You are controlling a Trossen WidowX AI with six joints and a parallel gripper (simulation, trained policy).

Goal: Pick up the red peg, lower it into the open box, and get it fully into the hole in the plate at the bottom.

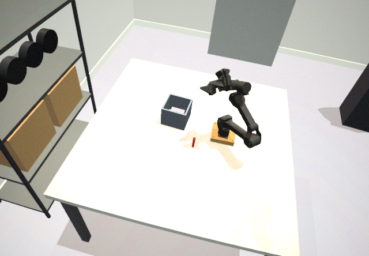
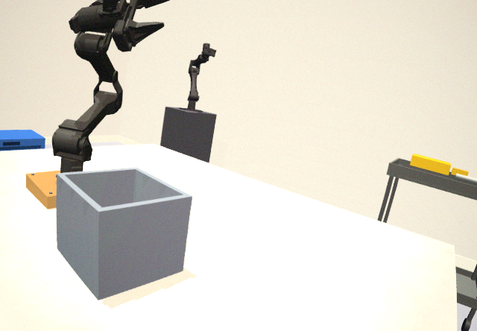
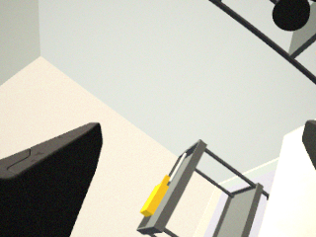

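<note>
My gripper tip is 42 cm above the red peg and 3 cm to the right of it.
</note>
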